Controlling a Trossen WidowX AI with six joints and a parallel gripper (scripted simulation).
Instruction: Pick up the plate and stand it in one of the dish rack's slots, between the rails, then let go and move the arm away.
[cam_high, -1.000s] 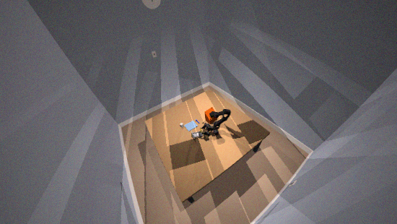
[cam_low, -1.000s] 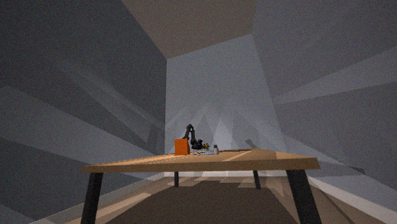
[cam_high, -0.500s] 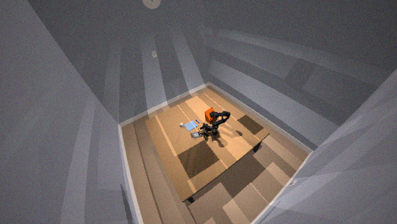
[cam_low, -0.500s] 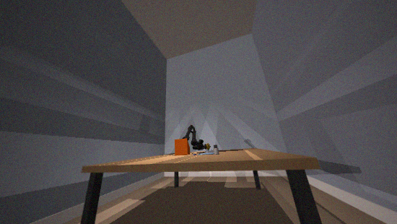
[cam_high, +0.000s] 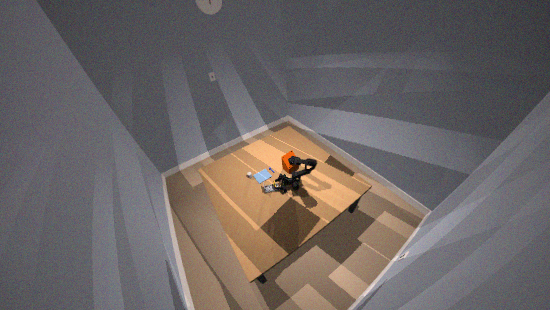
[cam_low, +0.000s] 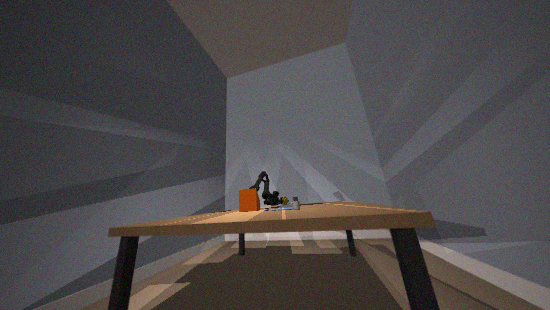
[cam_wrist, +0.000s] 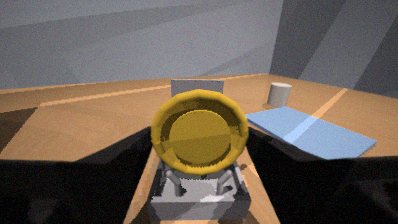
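The grey dish rack lies 3 cm below my gripper tip, 2 cm ahead of it and 1 cm to the right of it. Also, from my gripper tip: yellow plate 1 cm behind; then blue spoon 21 cm to the right, 11 cm behind, 5 cm below; then white cup 27 cm to the right, 11 cm ahead, 3 cm below.
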